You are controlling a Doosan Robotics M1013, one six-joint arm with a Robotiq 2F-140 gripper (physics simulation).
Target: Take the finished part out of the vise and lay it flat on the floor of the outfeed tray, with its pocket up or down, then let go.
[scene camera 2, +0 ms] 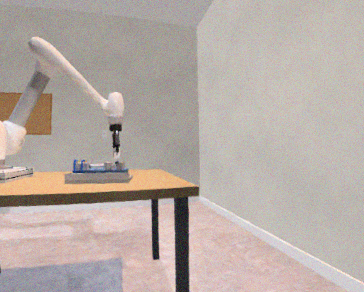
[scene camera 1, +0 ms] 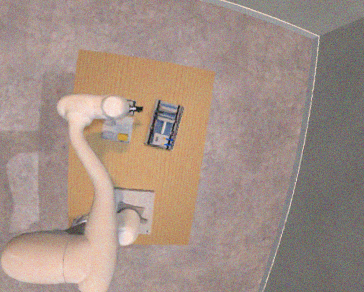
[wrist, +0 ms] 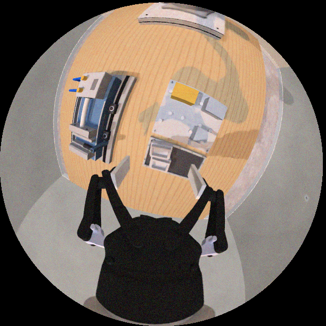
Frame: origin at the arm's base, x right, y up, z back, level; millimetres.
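Seen in the pictures: gripper, between the fingertips: [scene camera 2: 116,158]; arm's base, origin of its link: [scene camera 1: 128,216].
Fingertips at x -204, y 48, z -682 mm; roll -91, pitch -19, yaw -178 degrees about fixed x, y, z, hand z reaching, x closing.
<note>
Offsets run from my fingertips to a thing's middle. Level surfaces: height alone.
The outfeed tray [wrist: 186,164] has a dark floor and low light walls, in the lower middle of the wrist view. The light grey finished part [wrist: 161,151] lies in its left half and shows two rectangular recesses facing up. My gripper [scene camera 1: 136,108] [scene camera 2: 117,154] [wrist: 159,166] is open and empty, its fingertips wide apart on either side of the part, with gaps to it. The blue vise @(dy -59, dx +253, dz +18 mm) [scene camera 1: 163,126] [scene camera 2: 100,170] [wrist: 95,114] stands apart to the left in the wrist view, with light grey jaws. In scene camera 1 the arm hides most of the tray.
A pale fixture plate @(dy -105, dx -31, dz +134 mm) [scene camera 1: 111,131] [wrist: 170,112] with pegs, grey blocks and a yellow block @(dy -83, dx +21, dz +174 mm) [scene camera 1: 123,137] [wrist: 184,93] adjoins the tray. The robot's base plate [scene camera 1: 147,200] [wrist: 177,25] is farther along the wooden table @(dy -109 mm) [scene camera 1: 165,172] [scene camera 2: 155,178] [wrist: 135,55].
</note>
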